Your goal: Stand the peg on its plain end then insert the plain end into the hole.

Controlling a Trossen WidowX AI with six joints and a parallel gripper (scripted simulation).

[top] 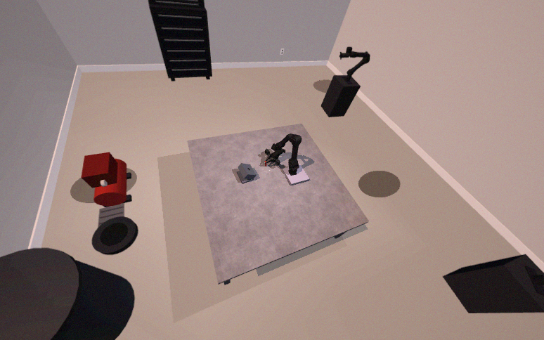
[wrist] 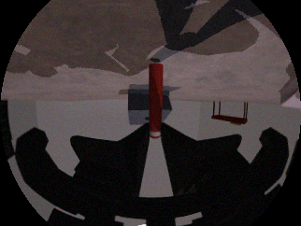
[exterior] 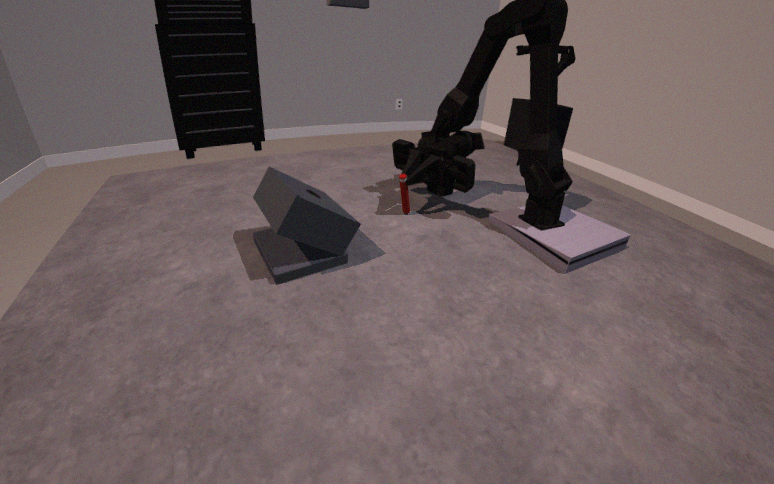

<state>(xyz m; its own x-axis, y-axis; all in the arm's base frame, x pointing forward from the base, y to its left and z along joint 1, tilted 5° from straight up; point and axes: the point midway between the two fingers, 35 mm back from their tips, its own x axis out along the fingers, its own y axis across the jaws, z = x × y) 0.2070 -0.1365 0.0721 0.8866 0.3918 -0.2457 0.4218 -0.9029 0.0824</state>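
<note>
The red peg is 10 mm below my gripper tip. From my gripper tip the other things lie so: grey base plate 200 mm ahead, 70 mm to the left, 60 mm below; dark sloped panel 190 mm ahead, 70 mm to the left.
</note>
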